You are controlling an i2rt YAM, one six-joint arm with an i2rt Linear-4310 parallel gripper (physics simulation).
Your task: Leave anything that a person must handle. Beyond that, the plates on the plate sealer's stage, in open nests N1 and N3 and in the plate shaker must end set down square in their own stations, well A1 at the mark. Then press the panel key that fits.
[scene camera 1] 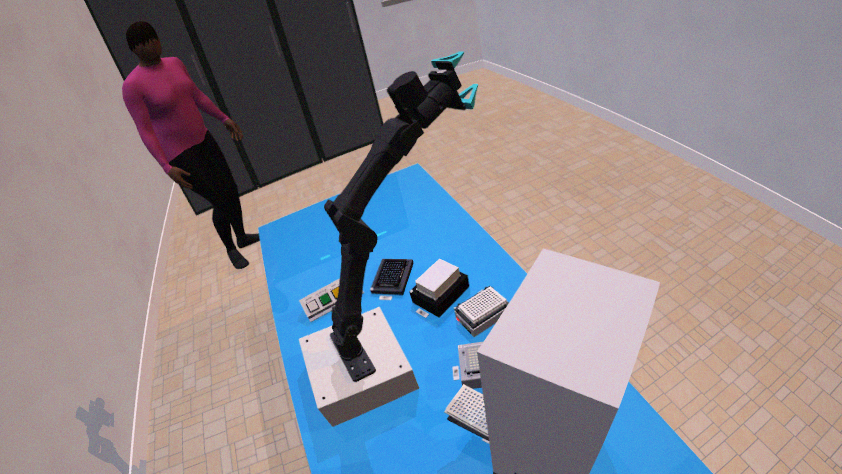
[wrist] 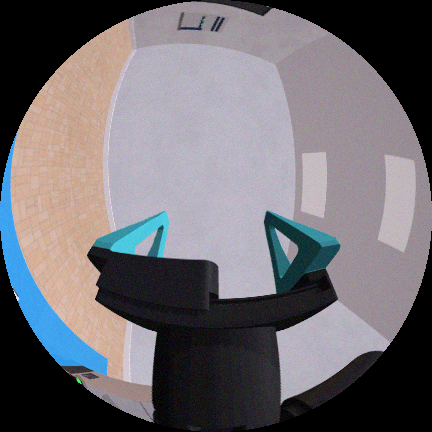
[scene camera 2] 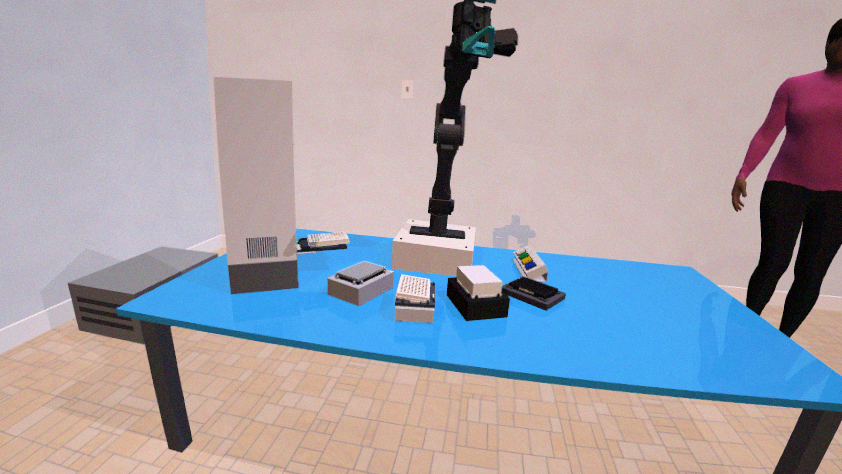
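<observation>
My gripper (scene camera 1: pixel 469 70) (scene camera 2: pixel 480 23) (wrist: pixel 215 216) is open and empty, high above the table. A black plate (scene camera 1: pixel 393 274) (scene camera 2: pixel 532 287) lies on a low dark base. A white block-like plate (scene camera 1: pixel 437 277) (scene camera 2: pixel 479 280) sits on a black station. A white welled plate (scene camera 1: pixel 483 303) (scene camera 2: pixel 414 287) tops a pale device with a dark upper part. A grey station (scene camera 1: pixel 463 351) (scene camera 2: pixel 360 289) bears a plate, partly hidden in the first scene view. Another white plate (scene camera 1: pixel 469 405) (scene camera 2: pixel 328 238) lies over a dark base. The key panel (scene camera 1: pixel 314 313) (scene camera 2: pixel 529 263) has coloured keys. Labels are too small to read.
A tall grey tower (scene camera 1: pixel 568 323) (scene camera 2: pixel 256 164) stands on the blue table (scene camera 1: pixel 400 200) (scene camera 2: pixel 624 329) and hides part of the stations. The arm's pale base block (scene camera 1: pixel 377 347) (scene camera 2: pixel 433 259) stands beside them. A person (scene camera 1: pixel 167 105) (scene camera 2: pixel 807 135) stands near the table's far end.
</observation>
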